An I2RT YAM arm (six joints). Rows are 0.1 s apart.
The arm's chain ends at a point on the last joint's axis. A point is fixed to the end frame.
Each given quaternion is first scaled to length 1.
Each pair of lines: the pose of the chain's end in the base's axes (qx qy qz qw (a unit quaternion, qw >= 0); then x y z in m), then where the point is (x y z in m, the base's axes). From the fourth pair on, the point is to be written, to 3 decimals.
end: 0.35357 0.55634 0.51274 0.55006 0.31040 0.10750 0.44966
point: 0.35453 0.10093 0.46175
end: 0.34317 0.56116 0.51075 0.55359 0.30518 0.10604 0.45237
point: 0.34927 0.10013 0.46494
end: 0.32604 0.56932 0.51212 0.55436 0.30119 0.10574 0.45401
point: 0.34528 0.10130 0.46717
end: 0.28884 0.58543 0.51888 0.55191 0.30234 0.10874 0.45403
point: 0.346 0.108 0.468
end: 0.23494 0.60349 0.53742 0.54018 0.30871 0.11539 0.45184
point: 0.352 0.120 0.467
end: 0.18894 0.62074 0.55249 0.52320 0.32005 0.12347 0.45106
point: 0.362 0.133 0.467
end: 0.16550 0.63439 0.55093 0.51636 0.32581 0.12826 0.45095
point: 0.368 0.140 0.467
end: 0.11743 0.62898 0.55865 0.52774 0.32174 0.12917 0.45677
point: 0.362 0.144 0.475
